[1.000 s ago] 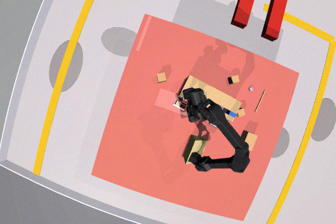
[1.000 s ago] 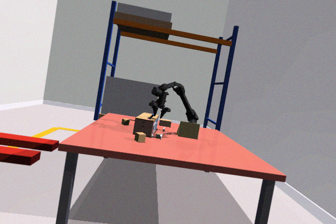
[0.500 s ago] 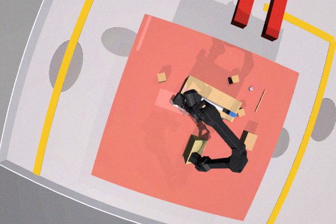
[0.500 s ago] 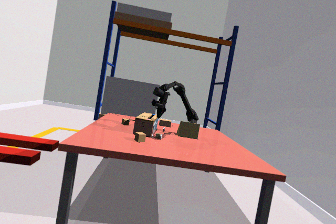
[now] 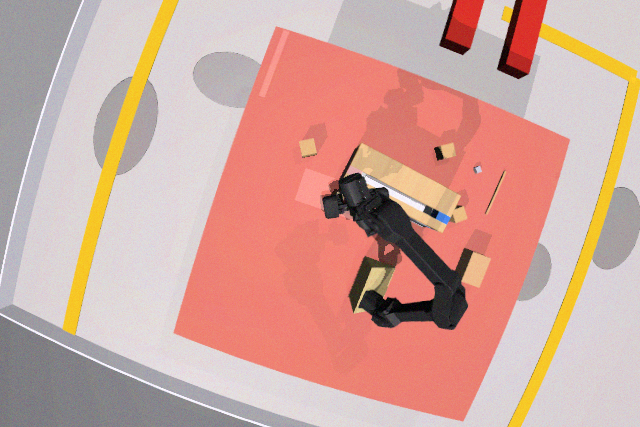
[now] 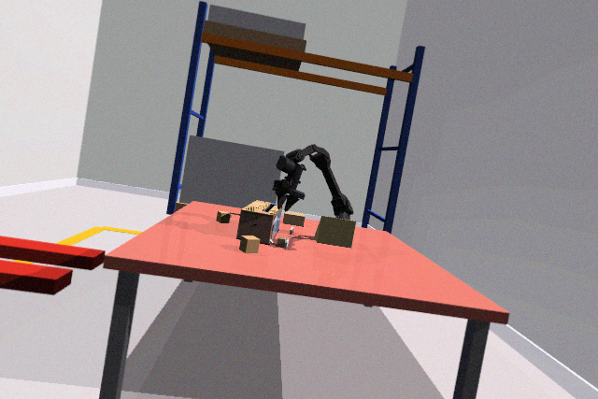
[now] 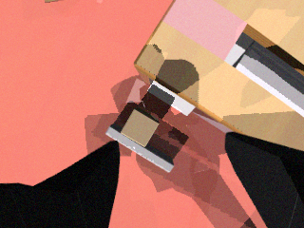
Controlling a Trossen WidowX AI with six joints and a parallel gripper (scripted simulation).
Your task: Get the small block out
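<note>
Right now my gripper tip is 13 cm above the tan block, 2 cm to the right of it and 2 cm past it. From my gripper tip the other things lie so: carton (57 cm to the right, 12 cm below, 6 cm behind); grey cube (44 cm to the right, 30 cm ahead, 14 cm below); clear-fronted box (15 cm to the right, 9 cm below, 5 cm ahead).
</note>
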